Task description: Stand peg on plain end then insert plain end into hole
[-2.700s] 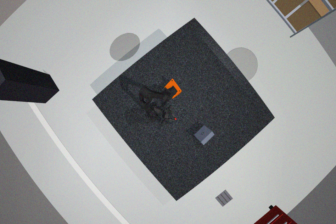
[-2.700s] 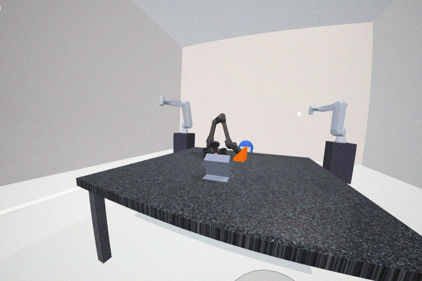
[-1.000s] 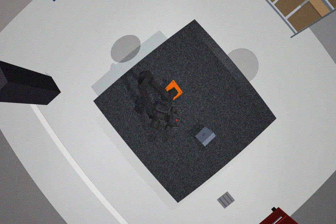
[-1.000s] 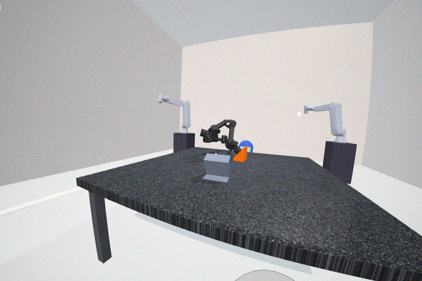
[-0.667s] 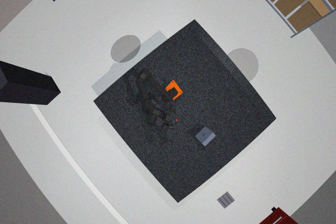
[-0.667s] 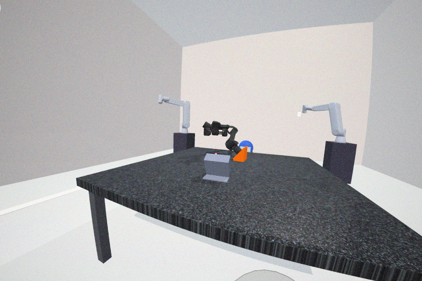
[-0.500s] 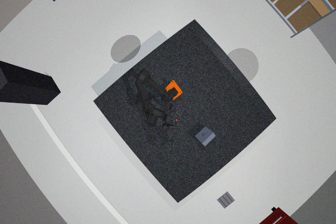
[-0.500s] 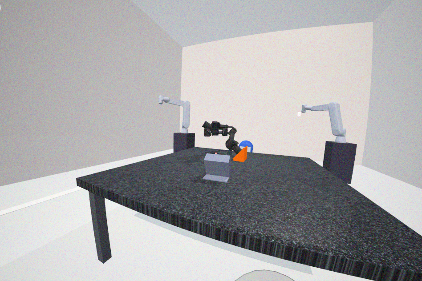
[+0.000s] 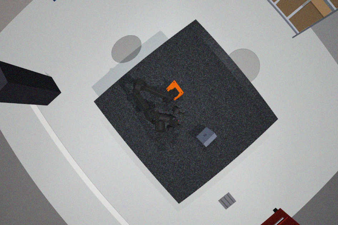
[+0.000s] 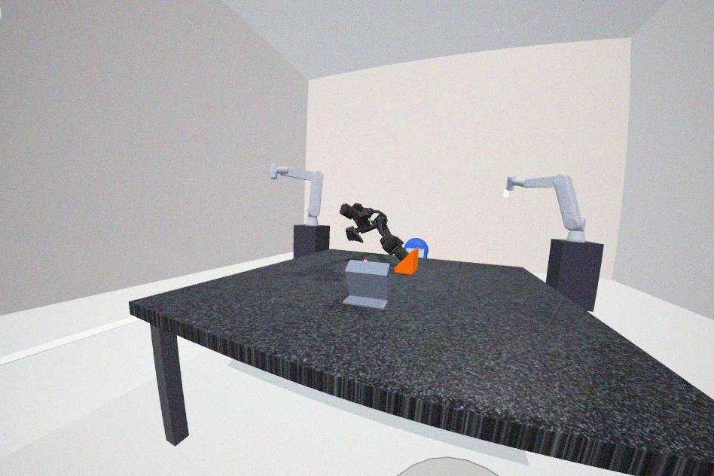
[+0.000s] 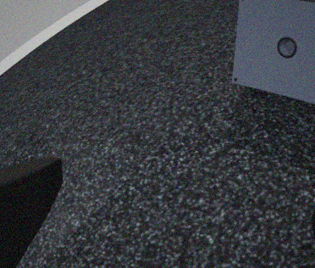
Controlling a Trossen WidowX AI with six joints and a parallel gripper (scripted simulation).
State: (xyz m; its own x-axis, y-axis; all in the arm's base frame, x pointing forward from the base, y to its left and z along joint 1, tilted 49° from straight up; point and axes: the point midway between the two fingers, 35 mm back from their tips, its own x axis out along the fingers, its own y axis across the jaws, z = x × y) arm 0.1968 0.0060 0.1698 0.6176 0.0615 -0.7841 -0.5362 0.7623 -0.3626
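Now: gripper tip 12 cm above the red peg, 3 cm to the left of it and 1 cm past it. The rest, counted from my gripper tip: sloped panel: 26 cm ahead, 11 cm below, 8 cm to the left.
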